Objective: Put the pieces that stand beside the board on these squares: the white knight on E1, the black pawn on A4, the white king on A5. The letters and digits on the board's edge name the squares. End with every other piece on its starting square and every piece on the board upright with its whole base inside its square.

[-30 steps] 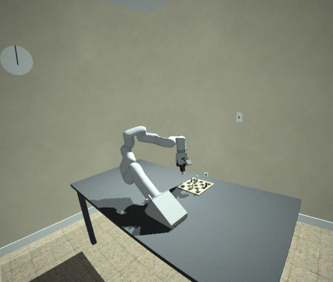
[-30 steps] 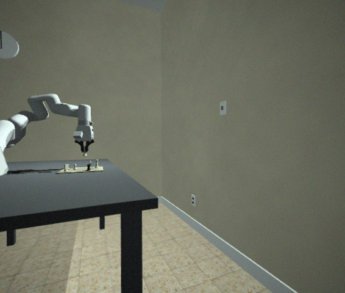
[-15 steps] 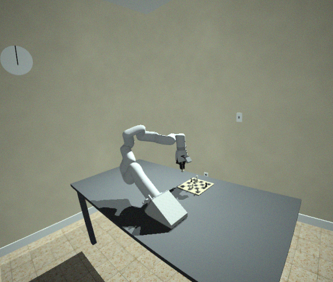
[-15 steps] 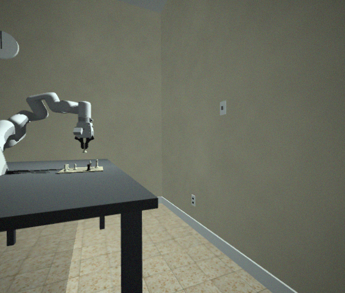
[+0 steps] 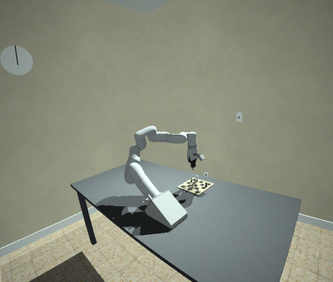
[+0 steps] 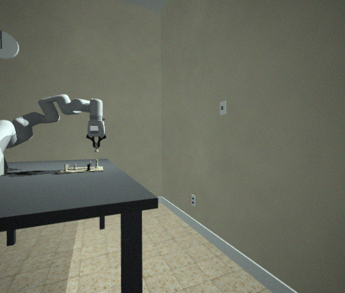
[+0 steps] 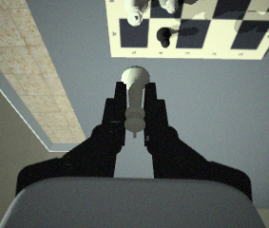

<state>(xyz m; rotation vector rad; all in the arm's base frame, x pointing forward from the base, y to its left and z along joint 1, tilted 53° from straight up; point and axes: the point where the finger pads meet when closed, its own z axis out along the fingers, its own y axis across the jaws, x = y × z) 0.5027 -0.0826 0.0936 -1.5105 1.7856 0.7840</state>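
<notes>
My hand is 3 cm past the black pawn and 13 cm above it. From my hand the other things lie so: white king (1 cm below); then white knight (16 cm behind, 13 cm to the right, 13 cm below); then chessboard (8 cm behind, 7 cm to the right, 15 cm below).
</notes>
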